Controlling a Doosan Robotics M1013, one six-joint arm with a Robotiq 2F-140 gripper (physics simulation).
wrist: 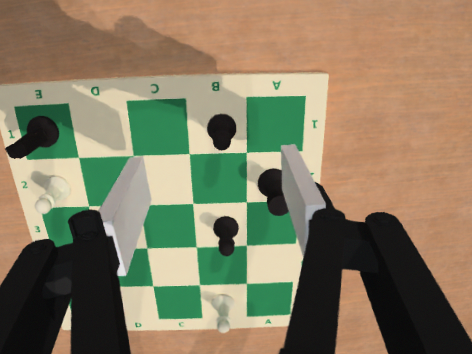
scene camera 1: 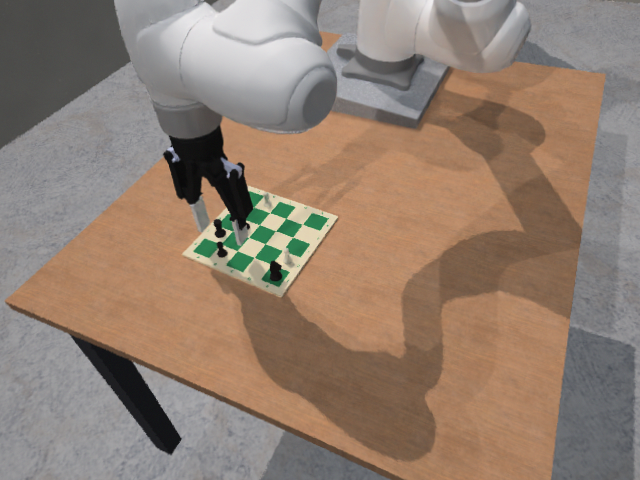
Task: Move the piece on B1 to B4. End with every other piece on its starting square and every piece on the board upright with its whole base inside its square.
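Places are measured from the arm's base along level axes (x left, y back, z up), in millimetres.
Pixels of known places: gripper, between the fingertips: (wrist: 214, 173) (scene camera 1: 223, 233); arm's base, origin of its link: (scene camera 1: 383, 66).
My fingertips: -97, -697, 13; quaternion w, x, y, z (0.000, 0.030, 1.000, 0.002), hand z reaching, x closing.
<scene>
Ahead of a thing's pixels: the offset from my fingertips to its top centre, as dx, dy, dz. "pt": to the spot under its first point.
The black pawn on B1 @(-6, -11, -14) (scene camera 1: 221, 250) (wrist: 221, 131) stands upright on the board (scene camera 1: 281, 291) (wrist: 320, 86). Square B4 @(pt +12, +104, -46) (scene camera 1: 258, 215) (wrist: 207, 272) is green and bears no piece. My gripper (scene camera 1: 221, 235) (wrist: 214, 173) is partly open and empty, pointing down above the B1 side of the board. In the wrist view its fingertips lie either side of column B, one over the C-D side and one over column A. Another black pawn @(+2, +65, -14) (wrist: 225, 230) stands on B3, mostly hidden by a finger in the scene view.
A taller black piece @(-36, +34, -13) (scene camera 1: 219, 227) (wrist: 274, 187) stands on A2, beside one finger in the wrist view. A white pawn @(+15, +140, -14) (scene camera 1: 266, 199) (wrist: 223, 310) is on B5, a black knight @(+113, -27, -6) (scene camera 1: 275, 271) (wrist: 42, 132) on E1, a white piece @(+116, +15, -14) (scene camera 1: 288, 256) (wrist: 55, 190) on E2.
</scene>
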